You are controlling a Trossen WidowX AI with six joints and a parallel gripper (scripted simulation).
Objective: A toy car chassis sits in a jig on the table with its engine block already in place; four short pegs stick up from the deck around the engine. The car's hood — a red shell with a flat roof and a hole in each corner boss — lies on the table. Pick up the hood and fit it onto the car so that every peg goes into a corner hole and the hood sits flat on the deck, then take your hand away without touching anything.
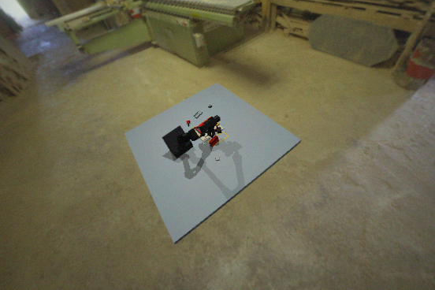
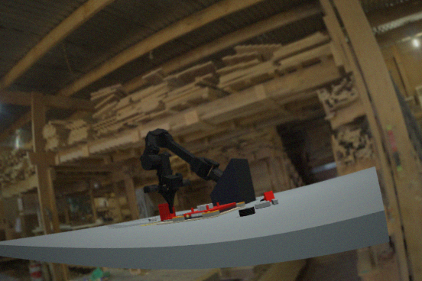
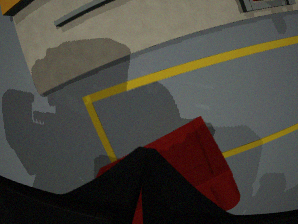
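Now: gripper tip 1 cm past the red hood, 3 cm to the left of it and 2 cm above it. From my gripper tip the other things lie so: white piece: 9 cm behind, 19 cm to the right, 4 cm below; black wheel: 27 cm ahead, 43 cm to the left, 4 cm below.
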